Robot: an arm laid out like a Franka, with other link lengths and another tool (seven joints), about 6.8 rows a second.
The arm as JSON. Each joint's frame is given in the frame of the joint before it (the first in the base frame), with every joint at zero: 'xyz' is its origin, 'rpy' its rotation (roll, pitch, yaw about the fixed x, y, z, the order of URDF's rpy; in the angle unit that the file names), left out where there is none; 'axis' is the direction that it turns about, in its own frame. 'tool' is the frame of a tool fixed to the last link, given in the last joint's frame.
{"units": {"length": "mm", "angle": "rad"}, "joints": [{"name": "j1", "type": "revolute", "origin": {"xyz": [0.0, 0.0, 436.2]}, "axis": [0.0, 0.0, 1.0]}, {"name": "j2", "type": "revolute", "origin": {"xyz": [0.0, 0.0, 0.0]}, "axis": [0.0, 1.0, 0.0]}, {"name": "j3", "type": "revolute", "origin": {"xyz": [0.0, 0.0, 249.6]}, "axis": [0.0, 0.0, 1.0]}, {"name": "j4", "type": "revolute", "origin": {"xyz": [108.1, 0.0, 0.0]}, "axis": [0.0, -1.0, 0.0]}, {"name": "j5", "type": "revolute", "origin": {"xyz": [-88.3, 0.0, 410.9]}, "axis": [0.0, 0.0, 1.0]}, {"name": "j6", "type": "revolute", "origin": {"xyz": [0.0, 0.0, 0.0]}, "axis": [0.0, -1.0, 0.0]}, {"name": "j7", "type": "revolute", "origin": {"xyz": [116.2, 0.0, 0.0]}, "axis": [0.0, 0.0, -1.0]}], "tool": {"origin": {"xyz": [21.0, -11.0, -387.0], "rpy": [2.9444, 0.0, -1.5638]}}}
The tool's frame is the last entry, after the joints.
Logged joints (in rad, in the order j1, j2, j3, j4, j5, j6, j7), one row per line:
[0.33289 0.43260 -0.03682 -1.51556 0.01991 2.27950 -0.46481]
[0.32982 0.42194 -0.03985 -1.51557 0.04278 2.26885 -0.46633]
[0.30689 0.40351 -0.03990 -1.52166 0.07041 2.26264 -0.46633]
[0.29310 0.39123 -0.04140 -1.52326 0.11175 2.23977 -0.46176]
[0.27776 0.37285 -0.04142 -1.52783 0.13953 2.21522 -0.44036]
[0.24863 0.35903 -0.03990 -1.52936 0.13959 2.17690 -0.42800]
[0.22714 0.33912 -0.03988 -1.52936 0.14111 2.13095 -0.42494]
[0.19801 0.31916 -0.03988 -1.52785 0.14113 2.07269 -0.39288]
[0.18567 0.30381 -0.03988 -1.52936 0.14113 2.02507 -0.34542]
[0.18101 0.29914 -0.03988 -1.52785 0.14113 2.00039 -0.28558]
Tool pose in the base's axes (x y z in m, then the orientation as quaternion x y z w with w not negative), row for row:
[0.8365 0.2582 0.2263 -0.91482 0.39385 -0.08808 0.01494]
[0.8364 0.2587 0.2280 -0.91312 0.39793 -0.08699 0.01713]
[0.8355 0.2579 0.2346 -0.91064 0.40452 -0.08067 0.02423]
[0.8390 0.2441 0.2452 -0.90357 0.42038 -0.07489 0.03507]
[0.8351 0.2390 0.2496 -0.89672 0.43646 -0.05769 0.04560]
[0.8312 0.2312 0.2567 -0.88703 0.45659 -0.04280 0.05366]
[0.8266 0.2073 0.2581 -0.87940 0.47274 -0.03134 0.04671]
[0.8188 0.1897 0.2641 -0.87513 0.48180 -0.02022 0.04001]
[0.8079 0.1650 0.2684 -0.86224 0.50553 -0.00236 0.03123]
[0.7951 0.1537 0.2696 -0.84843 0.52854 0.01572 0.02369]
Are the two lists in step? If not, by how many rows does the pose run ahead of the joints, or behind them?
The pose runs 1 row behind the joints: the pose in row i belongs to the joints in row i - 1.
